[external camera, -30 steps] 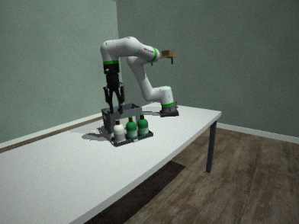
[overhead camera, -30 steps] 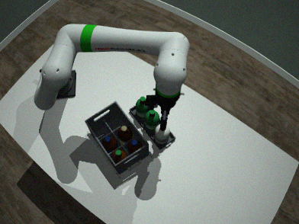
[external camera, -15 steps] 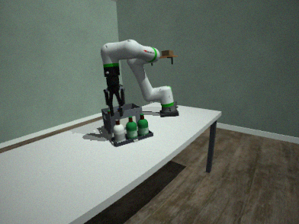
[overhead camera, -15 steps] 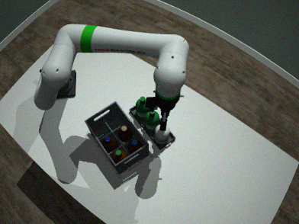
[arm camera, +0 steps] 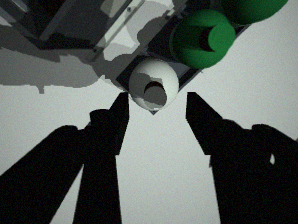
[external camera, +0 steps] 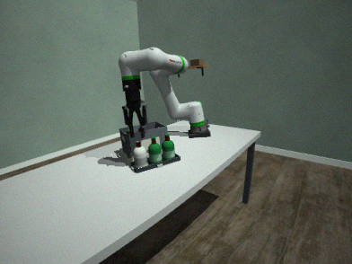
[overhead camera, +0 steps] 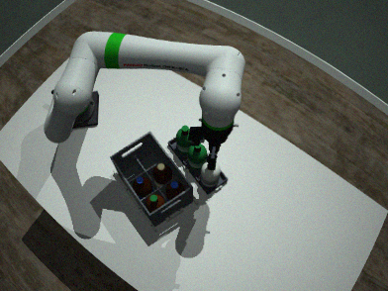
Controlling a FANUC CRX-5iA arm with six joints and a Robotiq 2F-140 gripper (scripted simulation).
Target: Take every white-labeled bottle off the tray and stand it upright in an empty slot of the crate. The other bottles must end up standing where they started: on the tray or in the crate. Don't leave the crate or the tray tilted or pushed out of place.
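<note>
Now: hand 13 cm above the white-labeled bottle. Round my hand: dark tray 8 cm behind, 3 cm to the left, 20 cm below; dark crate 17 cm behind, 15 cm to the right, 13 cm below.
</note>
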